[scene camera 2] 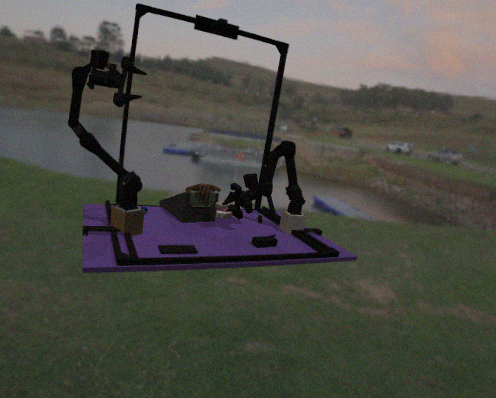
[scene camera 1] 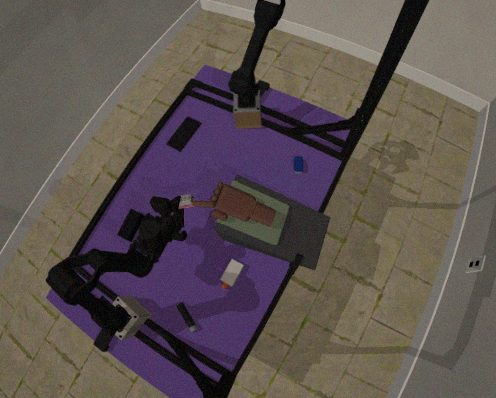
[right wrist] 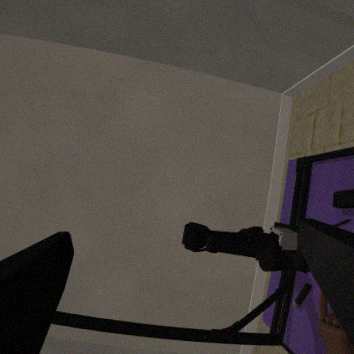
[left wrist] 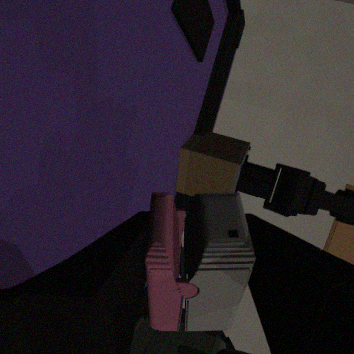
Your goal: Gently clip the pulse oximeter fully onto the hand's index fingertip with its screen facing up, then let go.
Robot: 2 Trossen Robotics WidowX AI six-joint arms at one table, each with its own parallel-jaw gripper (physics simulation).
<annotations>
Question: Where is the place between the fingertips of the left gripper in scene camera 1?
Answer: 180,199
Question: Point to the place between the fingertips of the right gripper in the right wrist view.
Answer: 186,236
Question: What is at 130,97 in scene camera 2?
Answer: The right gripper.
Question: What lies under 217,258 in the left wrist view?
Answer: A pulse oximeter.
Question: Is the right gripper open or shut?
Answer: Open.
</annotations>
